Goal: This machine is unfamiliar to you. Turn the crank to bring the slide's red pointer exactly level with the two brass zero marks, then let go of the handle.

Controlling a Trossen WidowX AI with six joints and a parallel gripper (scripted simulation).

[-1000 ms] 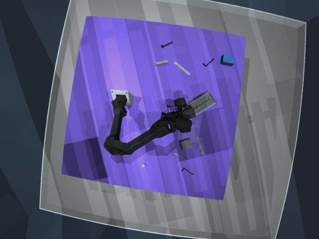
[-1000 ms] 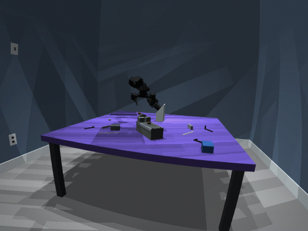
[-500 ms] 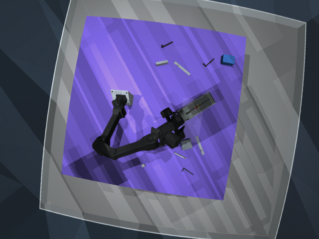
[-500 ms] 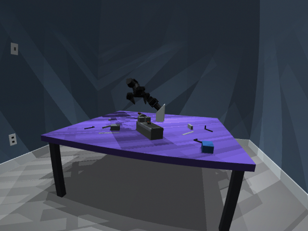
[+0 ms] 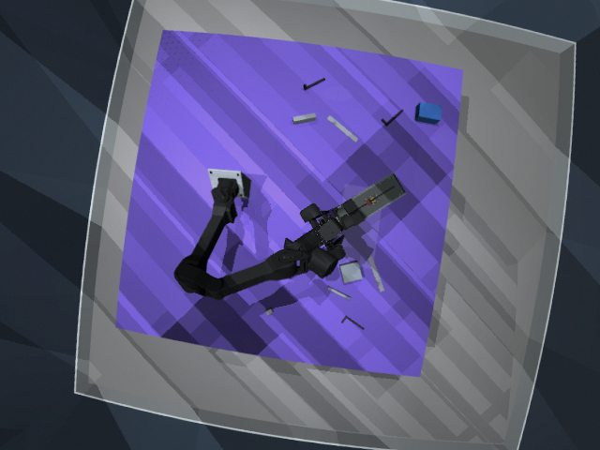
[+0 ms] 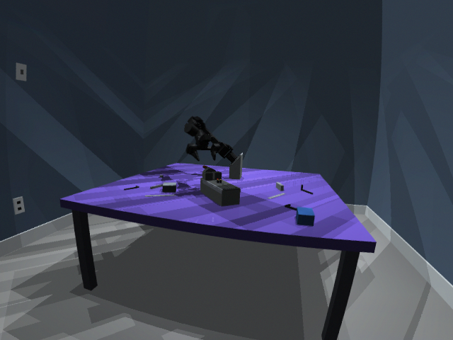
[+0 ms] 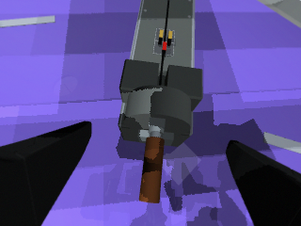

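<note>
Right now the brown crank handle is 1 cm behind my gripper tip, 1 cm to the right of it and 4 cm below it. From my gripper tip the other things lie so: dark L-shaped key: 10 cm ahead, 38 cm to the right, 16 cm below; red pointer: 12 cm ahead, 8 cm to the left, 8 cm below; grey block: 9 cm ahead, 18 cm to the right, 14 cm below.
</note>
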